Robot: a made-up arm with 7 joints.
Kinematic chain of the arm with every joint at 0, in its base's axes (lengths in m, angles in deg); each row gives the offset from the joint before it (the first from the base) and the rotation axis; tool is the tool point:
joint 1: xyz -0.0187 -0.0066 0.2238 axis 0 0.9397 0.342
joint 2: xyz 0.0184 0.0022 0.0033 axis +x
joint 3: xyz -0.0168 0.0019 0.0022 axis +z
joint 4: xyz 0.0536 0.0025 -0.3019 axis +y
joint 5: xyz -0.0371 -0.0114 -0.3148 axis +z
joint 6: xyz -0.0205 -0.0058 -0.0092 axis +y
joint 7: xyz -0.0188 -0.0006 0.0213 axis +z
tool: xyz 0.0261 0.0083 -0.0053
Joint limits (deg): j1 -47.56..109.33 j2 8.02..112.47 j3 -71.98..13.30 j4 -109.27..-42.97 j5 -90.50..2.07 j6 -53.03..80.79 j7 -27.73..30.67
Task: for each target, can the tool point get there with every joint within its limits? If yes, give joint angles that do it. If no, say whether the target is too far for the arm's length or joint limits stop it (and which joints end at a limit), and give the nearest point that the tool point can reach.
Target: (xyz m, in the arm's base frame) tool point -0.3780 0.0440 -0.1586
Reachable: yes | joints 73.28 39.63 -42.91 -81.56 -41.90 -27.56 -13.96
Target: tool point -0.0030 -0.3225 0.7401
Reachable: no: joint limits stop it (at a limit: joint 1, joint 2, joint 3, joint 4, joint 5, joint 6, joint 7) | nearest point 0.1254 0.0813 0.6126 | short by 0.443 m
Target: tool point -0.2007 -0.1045 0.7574
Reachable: no: joint limits stop it (at a limit: joint 1, joint 2, joint 3, joint 4, joint 6, joint 7) | nearest point 0.1245 0.0849 0.6164 | short by 0.402 m
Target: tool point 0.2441 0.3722 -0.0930
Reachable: yes | joints -12.90 81.94 -62.34 -70.45 -52.21 69.52 10.14
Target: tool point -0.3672 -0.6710 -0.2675
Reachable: no: too far | nearest point -0.3133 -0.3381 -0.1078 | short by 0.373 m
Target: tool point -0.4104 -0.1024 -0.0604
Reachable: yes | joints 87.19 35.54 -55.54 -91.74 -25.75 -0.19 22.97
